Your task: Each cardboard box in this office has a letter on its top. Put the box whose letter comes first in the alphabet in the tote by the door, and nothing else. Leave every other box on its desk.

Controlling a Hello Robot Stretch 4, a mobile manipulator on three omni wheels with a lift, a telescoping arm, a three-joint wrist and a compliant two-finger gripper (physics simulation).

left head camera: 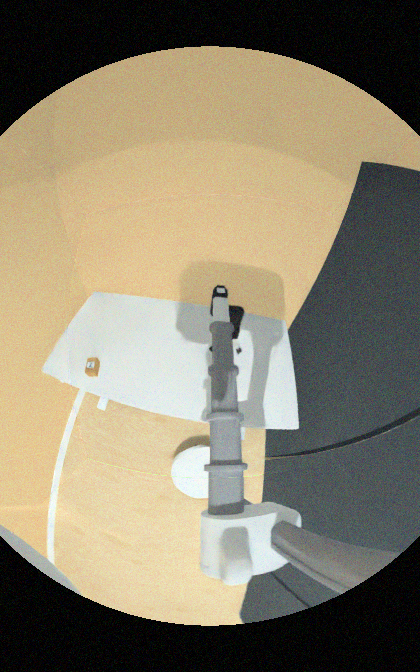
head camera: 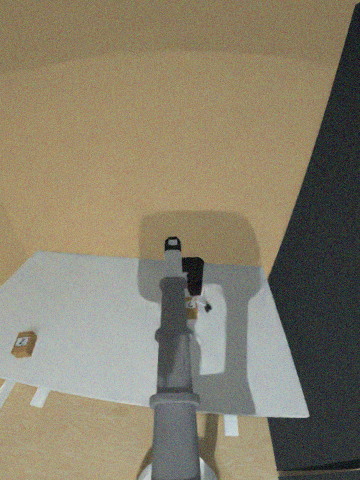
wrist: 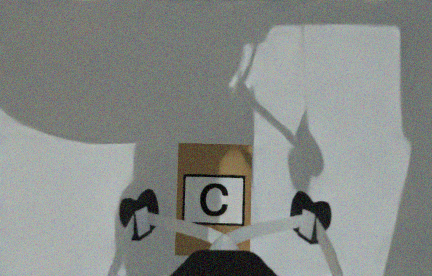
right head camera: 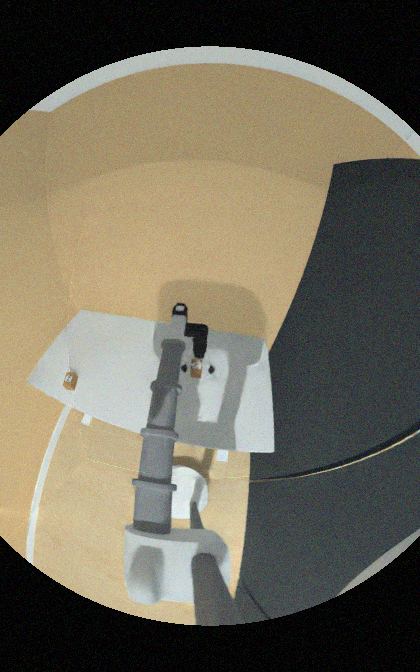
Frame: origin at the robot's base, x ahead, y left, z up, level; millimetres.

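Where they show: gripper, fingertip midpoint: (head camera: 192, 311) (wrist: 223, 206).
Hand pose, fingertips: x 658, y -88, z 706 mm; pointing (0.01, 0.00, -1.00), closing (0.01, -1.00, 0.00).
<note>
Things, the pixels of their centre, and the offset from my fingertips. Level surfaces: height alone.
- brown cardboard box marked C, body centre: (wrist: 214, 194) (head camera: 190, 307) dx +13, dy +9, dz +11 mm
- white desk, surface height: dz -14 mm
- second cardboard box, body centre: (head camera: 24, 344) dx -174, dy +721, dz +11 mm
A brown cardboard box marked C (head camera: 191, 315) (right head camera: 196, 374) (wrist: 200, 160) rests on the white desk (head camera: 100, 300) (left head camera: 140, 340) (right head camera: 115, 360) (wrist: 60, 200). My gripper (right head camera: 198, 369) (wrist: 223, 206) is open above this box, with one fingertip on each side of it and a gap to both sides in the wrist view. The arm hides part of the gripper and box in the head view. A second cardboard box (head camera: 24, 345) (left head camera: 92, 367) (right head camera: 70, 381) stands near the desk's left front edge. Its letter looks like Z or a turned N. The tote does not show.
A white round object (left head camera: 189, 472) (right head camera: 189, 492) is in front of the desk, partly behind my arm (head camera: 175, 430) (left head camera: 226, 440) (right head camera: 156, 455). A large dark surface (head camera: 325, 300) (left head camera: 350, 350) (right head camera: 340, 350) lies right of the desk. A tan wall rises behind it.
</note>
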